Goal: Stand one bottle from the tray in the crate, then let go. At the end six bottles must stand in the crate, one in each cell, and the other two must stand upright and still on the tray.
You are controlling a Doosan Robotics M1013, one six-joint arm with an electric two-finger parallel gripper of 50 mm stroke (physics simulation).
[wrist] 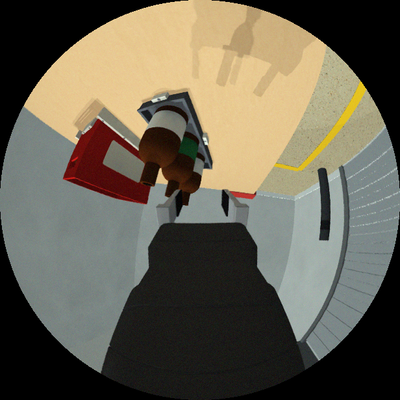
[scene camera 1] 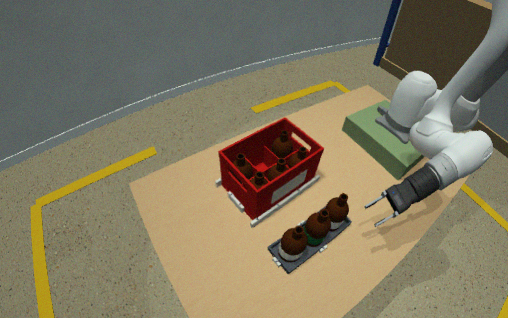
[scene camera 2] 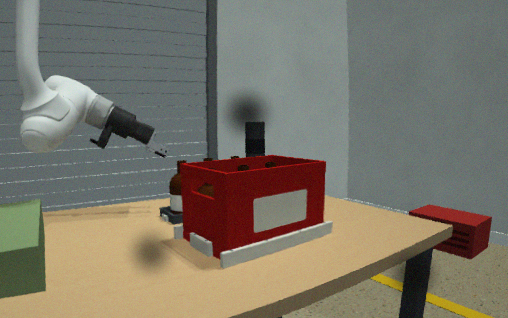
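Seen in the pictures: gripper, fingertip midpoint: (scene camera 1: 370,216) (scene camera 2: 167,153); arm's base, link origin: (scene camera 1: 398,126).
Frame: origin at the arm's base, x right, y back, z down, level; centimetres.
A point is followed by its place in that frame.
Three brown bottles stand upright on the dark tray (scene camera 1: 288,267) @(x -16.0, y -79.0, z 7.2 cm) (scene camera 2: 172,216) @(x -7.4, y -53.0, z 5.5 cm) (wrist: 193,114): a white-labelled one (scene camera 1: 338,210) @(x -13.3, y -60.1, z -4.4 cm) (scene camera 2: 176,192) @(x -9.7, y -55.4, z -0.3 cm) (wrist: 162,142) at the robot's end, a green-labelled one (scene camera 1: 318,229) @(x -14.1, y -68.9, z -3.8 cm) (wrist: 181,162) in the middle, another white-labelled one (scene camera 1: 293,244) @(x -13.5, y -77.6, z -4.3 cm) at the far end. The red crate (scene camera 1: 247,200) @(x 6.5, y -78.5, z -0.7 cm) (scene camera 2: 240,210) @(x 22.5, y -55.3, z -2.5 cm) (wrist: 90,162) holds several bottles; in scene camera 1 its middle cell in the back row shows bare red floor. My gripper (scene camera 1: 371,216) @(x -21.5, y -57.5, z -9.7 cm) (scene camera 2: 163,152) @(x -21.5, y -57.5, z -9.7 cm) (wrist: 201,197) is open and empty, tilted, above the table beside the robot's end of the tray.
White rails (scene camera 1: 285,201) (scene camera 2: 277,244) edge the crate's foot. Small white clips sit along the tray. The arm stands on a green block (scene camera 1: 380,142) @(x -1.6, y -19.0, z -0.8 cm) (scene camera 2: 22,250) @(x 17.9, y -16.9, z 0.0 cm) on the wooden table (scene camera 1: 200,210) @(x 16.0, y -90.9, z 7.6 cm) (scene camera 2: 100,260) @(x 8.5, y -30.7, z 7.6 cm). A red box (scene camera 2: 450,227) shows beyond the table edge.
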